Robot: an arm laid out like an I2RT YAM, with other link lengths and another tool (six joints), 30 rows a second.
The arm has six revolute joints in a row. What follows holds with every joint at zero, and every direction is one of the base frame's. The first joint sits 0.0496 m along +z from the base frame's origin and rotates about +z. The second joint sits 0.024 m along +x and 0.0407 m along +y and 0.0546 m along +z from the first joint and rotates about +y. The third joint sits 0.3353 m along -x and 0.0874 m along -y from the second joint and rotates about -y. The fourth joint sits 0.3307 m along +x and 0.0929 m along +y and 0.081 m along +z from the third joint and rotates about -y. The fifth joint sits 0.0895 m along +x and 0.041 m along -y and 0.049 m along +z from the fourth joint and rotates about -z. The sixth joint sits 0.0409 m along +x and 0.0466 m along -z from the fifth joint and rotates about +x. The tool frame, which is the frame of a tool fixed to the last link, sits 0.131 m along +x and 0.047 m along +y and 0.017 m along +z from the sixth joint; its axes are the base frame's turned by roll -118.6, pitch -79.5 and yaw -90 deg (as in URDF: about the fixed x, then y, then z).
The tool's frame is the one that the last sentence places.
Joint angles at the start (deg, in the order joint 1, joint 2, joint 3, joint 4, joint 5, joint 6):
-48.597, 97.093, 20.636, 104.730, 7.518, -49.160
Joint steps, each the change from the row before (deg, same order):
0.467, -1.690, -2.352, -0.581, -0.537, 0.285
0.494, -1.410, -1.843, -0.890, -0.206, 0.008
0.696, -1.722, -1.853, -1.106, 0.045, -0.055
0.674, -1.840, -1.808, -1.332, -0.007, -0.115
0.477, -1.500, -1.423, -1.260, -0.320, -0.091
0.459, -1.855, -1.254, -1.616, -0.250, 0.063
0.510, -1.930, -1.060, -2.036, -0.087, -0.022
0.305, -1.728, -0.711, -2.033, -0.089, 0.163
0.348, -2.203, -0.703, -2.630, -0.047, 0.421
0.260, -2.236, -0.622, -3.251, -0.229, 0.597
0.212, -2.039, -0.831, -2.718, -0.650, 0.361
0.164, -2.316, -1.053, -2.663, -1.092, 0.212
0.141, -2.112, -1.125, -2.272, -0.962, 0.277
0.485, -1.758, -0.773, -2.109, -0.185, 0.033
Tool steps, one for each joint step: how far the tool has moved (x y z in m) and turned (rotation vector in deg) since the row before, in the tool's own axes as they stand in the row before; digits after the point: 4 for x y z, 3 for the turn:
0.0025, 0.0041, -0.0133, 1.529, -0.510, 0.113
0.0007, 0.0022, -0.0113, 1.340, -0.601, -0.251
0.0018, 0.0022, -0.0113, 1.243, -0.594, -0.219
0.0013, 0.0020, -0.0114, 1.311, -0.569, -0.309
0.0006, 0.0009, -0.0098, 1.340, -0.383, -0.261
0.0016, 0.0012, -0.0083, 1.170, -0.390, -0.079
0.0009, 0.0003, -0.0076, 1.177, -0.513, -0.247
0.0003, 0.0002, -0.0052, 0.931, -0.570, -0.134
0.0009, 0.0004, -0.0053, 0.999, -0.774, 0.045
-0.0010, -0.0009, -0.0060, 1.379, -1.121, -0.038
-0.0012, -0.0010, -0.0079, 1.593, -0.731, -0.088
-0.0007, -0.0008, -0.0096, 1.841, -0.388, -0.053
-0.0013, -0.0006, -0.0098, 1.649, -0.436, 0.021
-0.0010, -0.0016, -0.0077, 1.202, -0.483, -0.185

